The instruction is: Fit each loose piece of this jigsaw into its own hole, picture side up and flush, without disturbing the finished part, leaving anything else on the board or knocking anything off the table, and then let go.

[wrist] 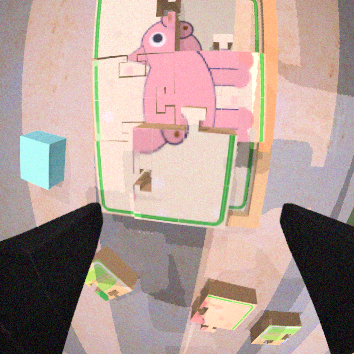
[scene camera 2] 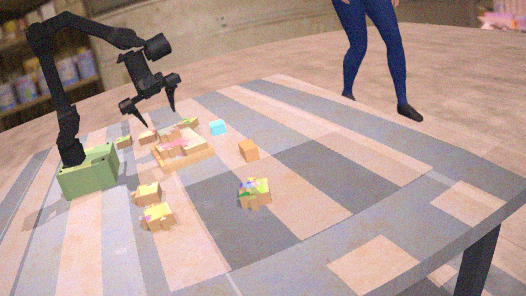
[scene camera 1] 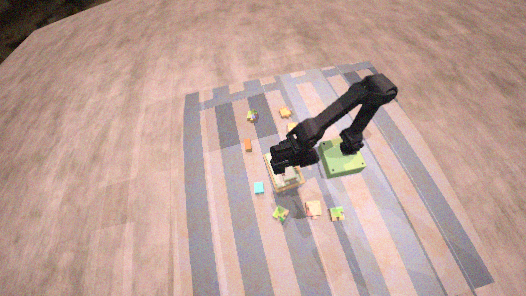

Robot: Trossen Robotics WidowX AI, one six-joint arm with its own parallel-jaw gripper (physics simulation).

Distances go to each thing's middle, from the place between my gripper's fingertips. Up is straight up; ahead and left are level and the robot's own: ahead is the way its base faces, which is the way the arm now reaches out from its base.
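Jigsaw board [scene camera 2: 180, 160]: my hand is 9 cm above it, 3 cm short of it and 4 cm to the left of it.
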